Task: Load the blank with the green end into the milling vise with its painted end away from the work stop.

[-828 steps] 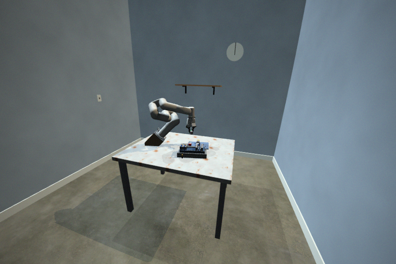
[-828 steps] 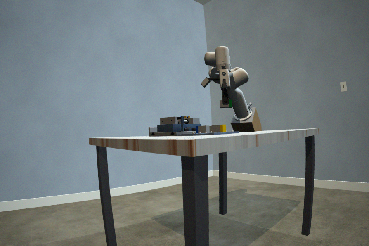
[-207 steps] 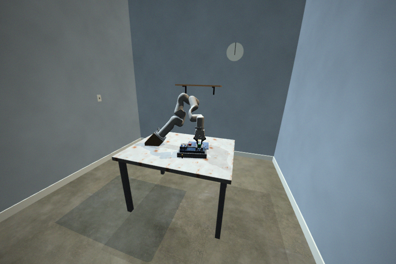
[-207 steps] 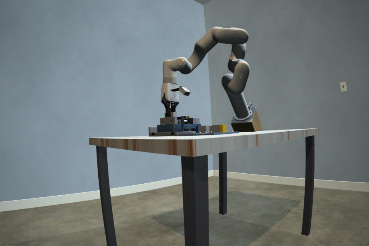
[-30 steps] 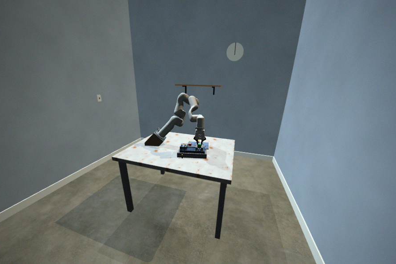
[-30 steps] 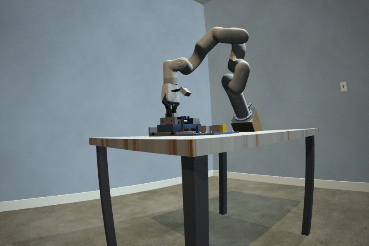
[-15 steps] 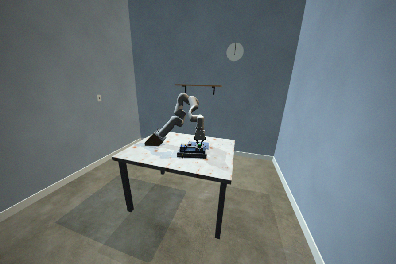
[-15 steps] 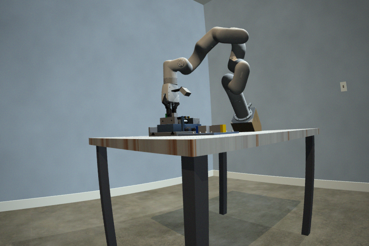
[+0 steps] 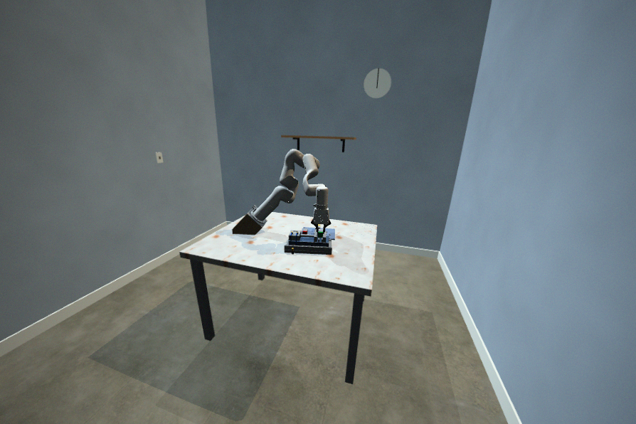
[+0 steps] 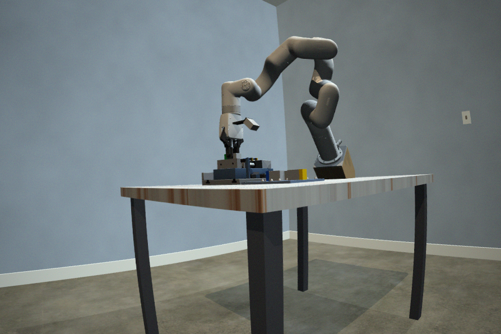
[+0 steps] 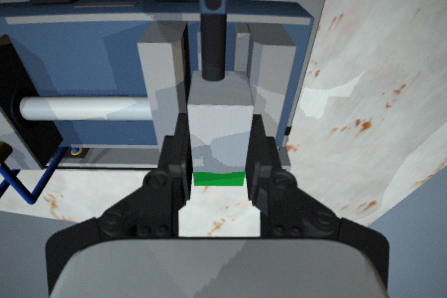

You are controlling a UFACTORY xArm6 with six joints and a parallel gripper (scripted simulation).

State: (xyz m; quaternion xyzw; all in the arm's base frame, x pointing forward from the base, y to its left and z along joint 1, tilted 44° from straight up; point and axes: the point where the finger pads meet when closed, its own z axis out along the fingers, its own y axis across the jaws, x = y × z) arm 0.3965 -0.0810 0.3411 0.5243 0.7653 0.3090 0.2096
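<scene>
Now: hand 20 mm above the green-ended blank. From my hand the other things lie so: moving jaw 50 mm below, 30 mm behind, 10 mm to the right; then work stop rod 40 mm to the left, 30 mm below, 30 mm behind; then fixed jaw 50 mm below, 20 mm ahead, 10 mm to the left.
</scene>
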